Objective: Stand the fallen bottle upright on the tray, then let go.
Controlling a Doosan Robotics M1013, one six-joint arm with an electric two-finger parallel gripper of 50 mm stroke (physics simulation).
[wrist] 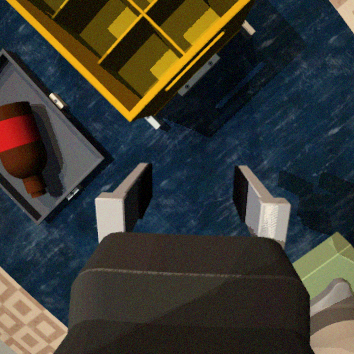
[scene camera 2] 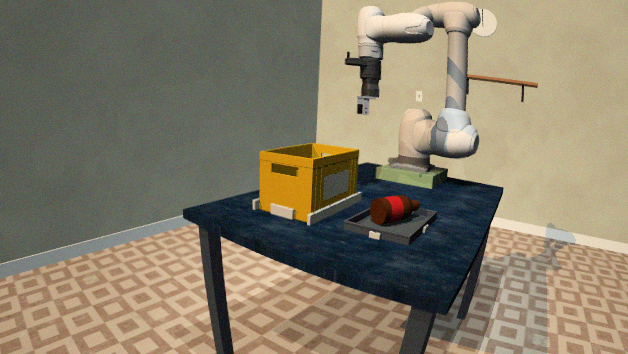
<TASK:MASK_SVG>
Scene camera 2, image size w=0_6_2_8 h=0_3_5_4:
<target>my gripper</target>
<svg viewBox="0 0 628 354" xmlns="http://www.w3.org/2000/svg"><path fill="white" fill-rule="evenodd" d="M361 65L360 78L362 79L361 96L357 96L357 114L369 115L369 99L376 100L379 97L378 84L379 80L381 80L381 67Z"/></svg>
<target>brown bottle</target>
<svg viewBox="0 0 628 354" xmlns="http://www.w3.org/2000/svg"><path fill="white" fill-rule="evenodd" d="M420 203L416 200L410 200L404 195L376 198L370 206L371 218L377 225L407 219L413 211L417 211Z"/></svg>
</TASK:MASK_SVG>
